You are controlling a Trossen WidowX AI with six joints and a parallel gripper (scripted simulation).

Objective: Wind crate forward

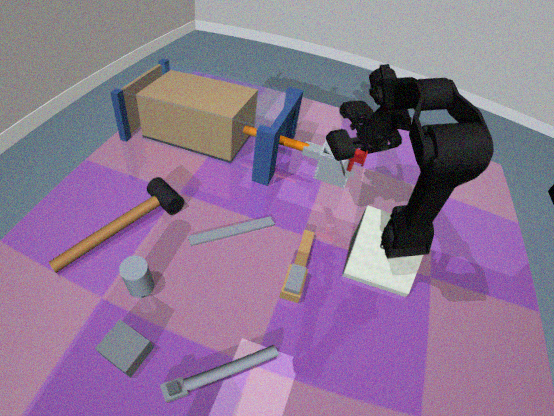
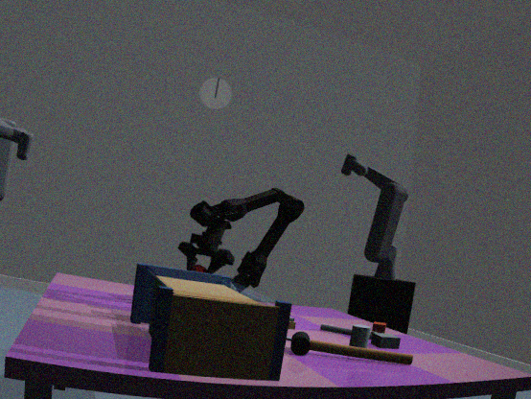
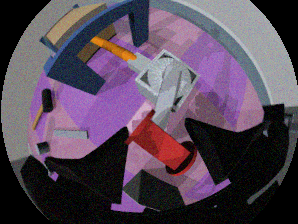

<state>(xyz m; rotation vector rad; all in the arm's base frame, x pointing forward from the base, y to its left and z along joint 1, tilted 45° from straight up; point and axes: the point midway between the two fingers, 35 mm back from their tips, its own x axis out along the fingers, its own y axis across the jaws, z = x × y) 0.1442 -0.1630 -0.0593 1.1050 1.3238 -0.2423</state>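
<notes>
Now: the red knob 1 cm behind my gripper tip and 1 cm to the left of it. The rest, counted from my gripper tip: grey winch: 1 cm ahead, 9 cm to the right, 10 cm below; blue frame: 19 cm ahead, 8 cm to the right, 3 cm below; grey crank handle: 2 cm to the right, 3 cm below.
</notes>
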